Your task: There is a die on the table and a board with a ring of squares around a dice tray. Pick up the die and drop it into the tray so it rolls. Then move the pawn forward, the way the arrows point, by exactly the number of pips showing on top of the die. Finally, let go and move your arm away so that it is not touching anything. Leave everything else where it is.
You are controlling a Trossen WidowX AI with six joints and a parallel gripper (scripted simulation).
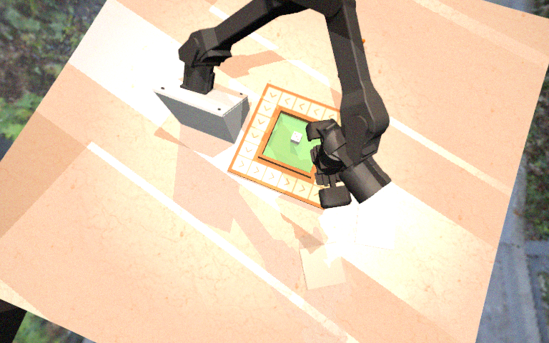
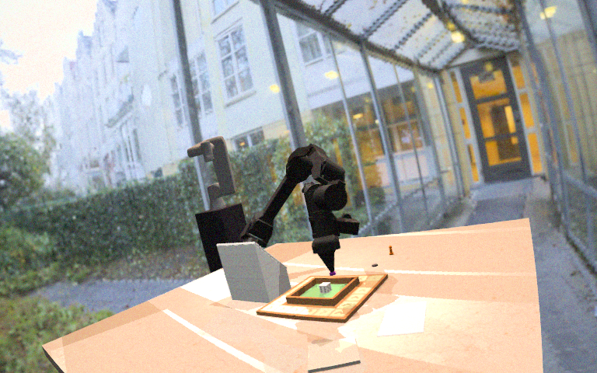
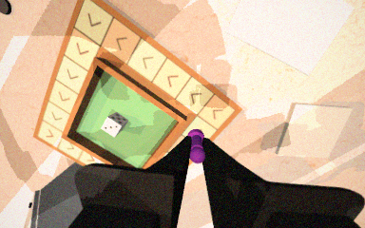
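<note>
Right now the white die is 10 cm to the left of my gripper tip, 9 cm below it and 8 cm behind it. Also, from my gripper tip: purple pawn: 1 cm above; dark disc: 33 cm to the left, 11 cm below; green tray: 11 cm below, 9 cm to the left, 8 cm behind.
</note>
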